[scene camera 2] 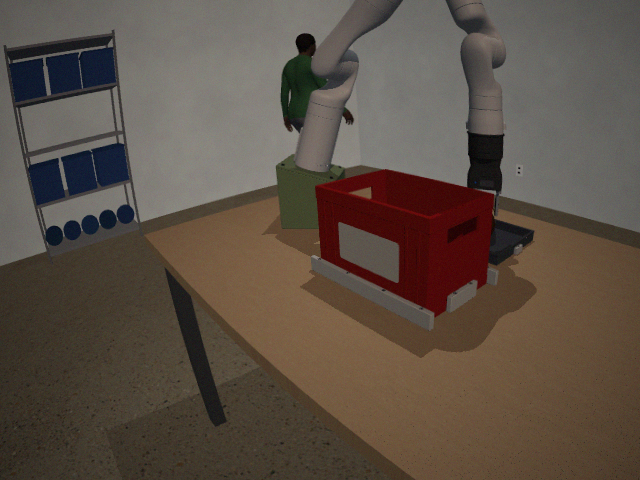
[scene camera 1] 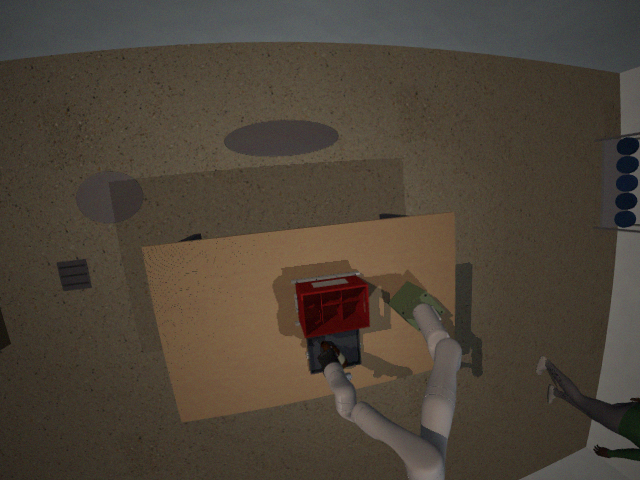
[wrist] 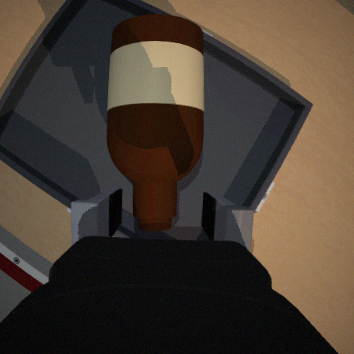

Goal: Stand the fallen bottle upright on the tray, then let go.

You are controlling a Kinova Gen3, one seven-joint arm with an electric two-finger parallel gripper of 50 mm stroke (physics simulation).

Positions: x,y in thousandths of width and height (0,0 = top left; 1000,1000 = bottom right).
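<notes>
Here is my gripper (scene camera 2: 755,445), which also shows in the wrist view, at (wrist: 456,586). I see a brown bottle (wrist: 439,290) too.
</notes>
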